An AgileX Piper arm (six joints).
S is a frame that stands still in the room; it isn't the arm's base.
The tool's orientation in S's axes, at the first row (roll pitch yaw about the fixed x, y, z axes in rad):
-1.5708, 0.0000, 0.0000
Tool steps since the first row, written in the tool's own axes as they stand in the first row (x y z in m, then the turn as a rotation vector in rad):
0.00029, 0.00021, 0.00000, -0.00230, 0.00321, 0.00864
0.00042, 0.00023, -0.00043, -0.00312, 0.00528, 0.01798
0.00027, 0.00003, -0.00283, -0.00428, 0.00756, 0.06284
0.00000, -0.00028, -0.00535, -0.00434, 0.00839, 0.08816
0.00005, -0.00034, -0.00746, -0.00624, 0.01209, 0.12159
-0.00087, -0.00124, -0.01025, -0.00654, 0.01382, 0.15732
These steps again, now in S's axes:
0.00029, 0.00000, -0.00021, -0.00230, 0.00864, -0.00321
0.00042, -0.00043, -0.00023, -0.00312, 0.01798, -0.00528
0.00027, -0.00283, -0.00003, -0.00428, 0.06284, -0.00756
0.00000, -0.00535, 0.00028, -0.00434, 0.08816, -0.00839
0.00005, -0.00746, 0.00034, -0.00624, 0.12159, -0.01209
-0.00087, -0.01025, 0.00124, -0.00654, 0.15732, -0.01382

